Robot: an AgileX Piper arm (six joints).
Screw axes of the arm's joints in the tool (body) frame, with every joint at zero. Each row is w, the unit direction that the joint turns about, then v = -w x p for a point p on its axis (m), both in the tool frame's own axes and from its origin. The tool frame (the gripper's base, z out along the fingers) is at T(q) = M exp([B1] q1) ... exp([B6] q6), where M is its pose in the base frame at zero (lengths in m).
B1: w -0.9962 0 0.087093 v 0 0.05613 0
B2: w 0 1 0 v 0.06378 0 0.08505
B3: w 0 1 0 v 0.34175 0 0.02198
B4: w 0 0 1 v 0 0 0
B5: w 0 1 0 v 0.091 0 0
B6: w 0 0 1 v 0 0 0
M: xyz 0.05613 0 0.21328 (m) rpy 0 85.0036 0 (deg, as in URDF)
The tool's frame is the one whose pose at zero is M.
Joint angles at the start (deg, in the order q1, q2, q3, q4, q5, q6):
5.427, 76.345, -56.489, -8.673, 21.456, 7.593
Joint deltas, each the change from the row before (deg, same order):
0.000, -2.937, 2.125, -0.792, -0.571, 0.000
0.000, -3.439, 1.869, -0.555, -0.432, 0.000
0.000, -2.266, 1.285, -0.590, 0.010, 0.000
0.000, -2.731, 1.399, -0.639, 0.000, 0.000
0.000, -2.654, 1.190, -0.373, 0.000, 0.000
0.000, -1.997, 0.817, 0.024, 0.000, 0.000
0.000, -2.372, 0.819, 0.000, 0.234, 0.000
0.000, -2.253, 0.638, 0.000, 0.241, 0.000
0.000, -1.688, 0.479, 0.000, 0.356, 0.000
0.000, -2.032, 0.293, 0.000, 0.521, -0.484
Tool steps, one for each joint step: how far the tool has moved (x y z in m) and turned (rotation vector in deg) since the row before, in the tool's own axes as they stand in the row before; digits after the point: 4 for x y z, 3 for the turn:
0.0046, -0.0010, -0.0122, 0.220, -1.414, -0.692
0.0028, -0.0010, -0.0152, 0.179, -2.021, -0.425
0.0027, -0.0008, -0.0097, 0.241, -0.996, -0.491
0.0026, -0.0010, -0.0117, 0.283, -1.357, -0.510
0.0018, -0.0009, -0.0115, 0.209, -1.476, -0.248
0.0011, -0.0005, -0.0087, 0.059, -1.174, 0.106
0.0009, -0.0008, -0.0105, 0.120, -1.315, 0.110
0.0003, -0.0008, -0.0101, 0.124, -1.369, 0.115
0.0005, -0.0006, -0.0075, 0.115, -0.851, 0.088
-0.0006, -0.0009, -0.0095, 0.171, -1.214, -0.356

